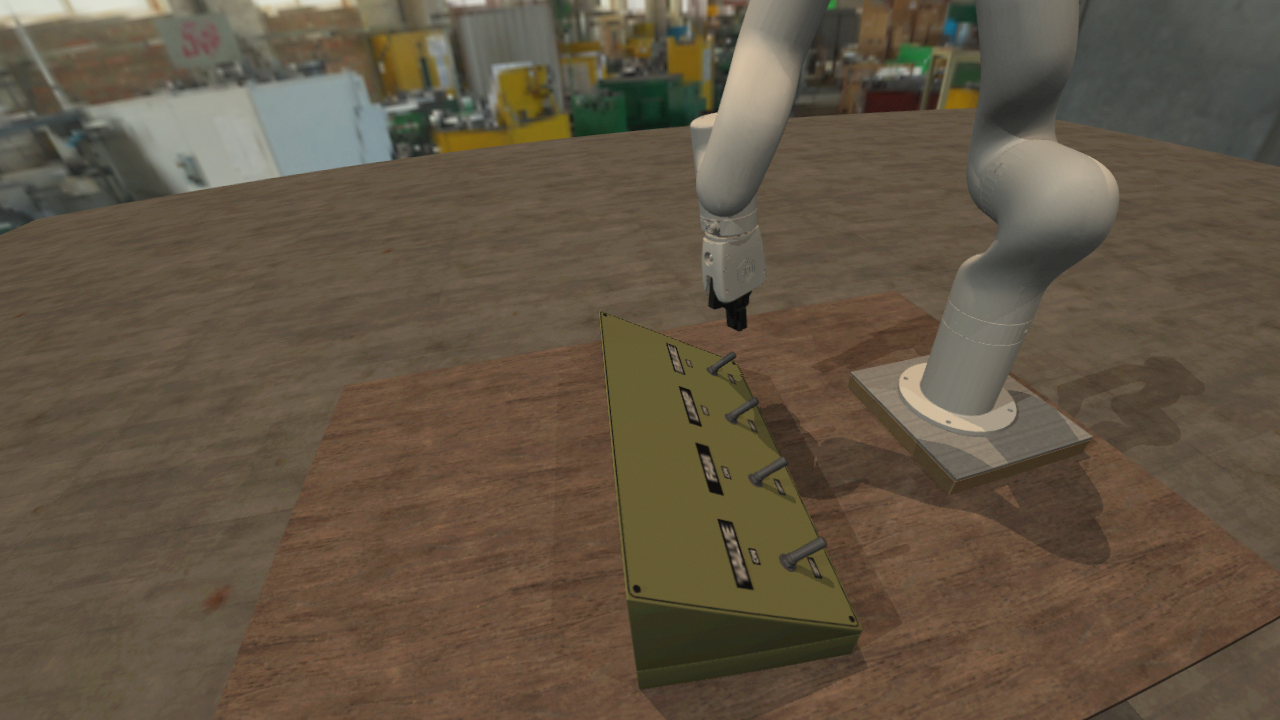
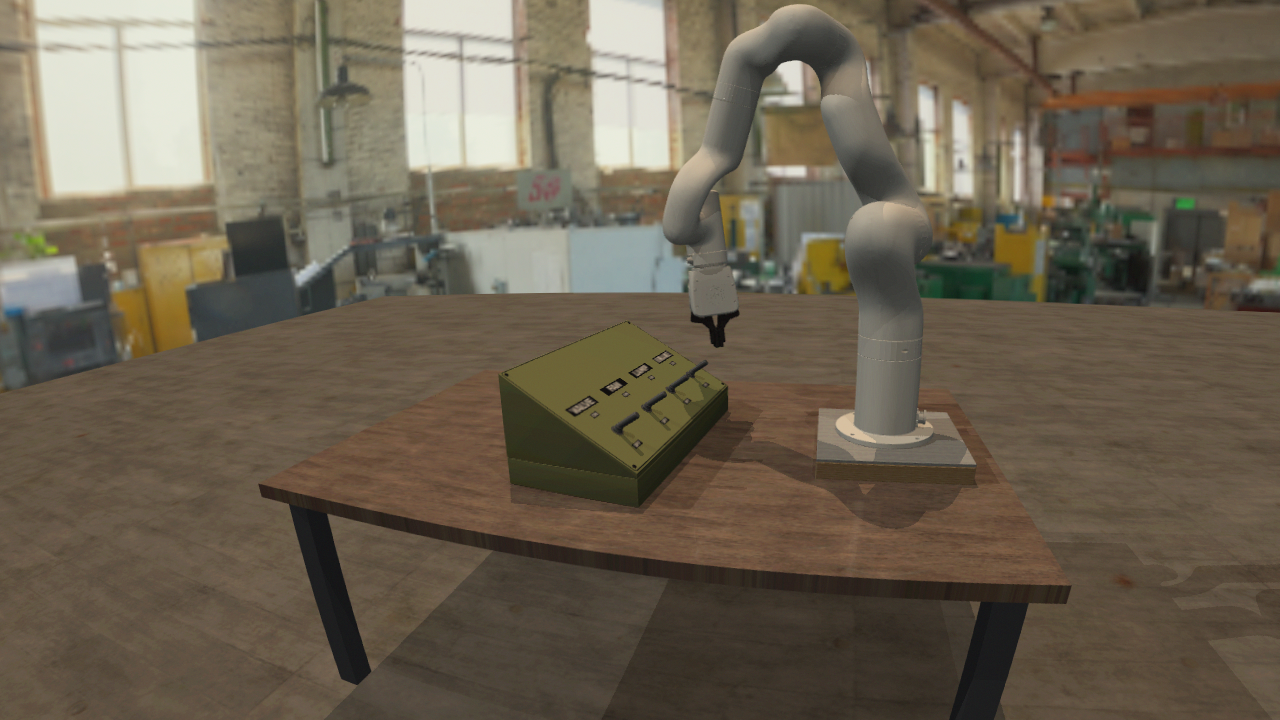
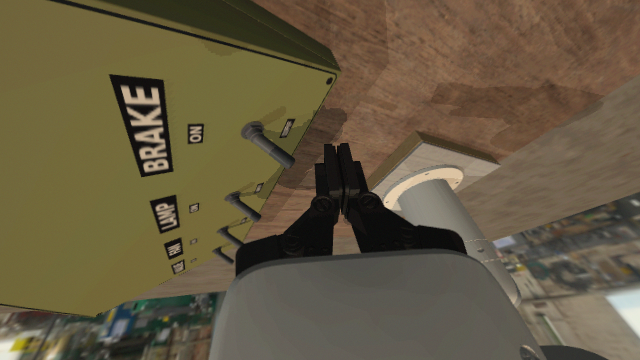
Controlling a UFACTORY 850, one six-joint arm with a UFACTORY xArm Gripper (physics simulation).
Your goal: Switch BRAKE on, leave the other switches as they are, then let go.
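Note:
The olive switch panel [image 1: 657, 483] [image 2: 554, 368] [image 3: 75, 125] slopes down towards the robot base and carries a row of grey levers. The BRAKE lever [image 1: 723, 362] [image 2: 699, 368] [image 3: 274, 149] is at the far end and leans to the OFF side, away from its ON mark [image 3: 195, 134]. The LAMP lever [image 1: 742, 411] [image 3: 243, 207], FAN lever [image 1: 768, 471] [image 3: 231, 237] and VALVE lever [image 1: 802, 554] [image 2: 626, 422] lean the same way. My gripper [image 1: 736, 327] [image 2: 717, 343] [image 3: 334, 158] is shut and empty, above and apart from the BRAKE lever, on the base side.
The panel stands on a brown wooden table [image 1: 429, 501] [image 2: 402, 447]. The robot base plate [image 1: 971, 452] [image 2: 895, 458] [image 3: 400, 160] stands on the table, on the OFF side of the levers. The other levers stand in a row from BRAKE towards the near end of the panel.

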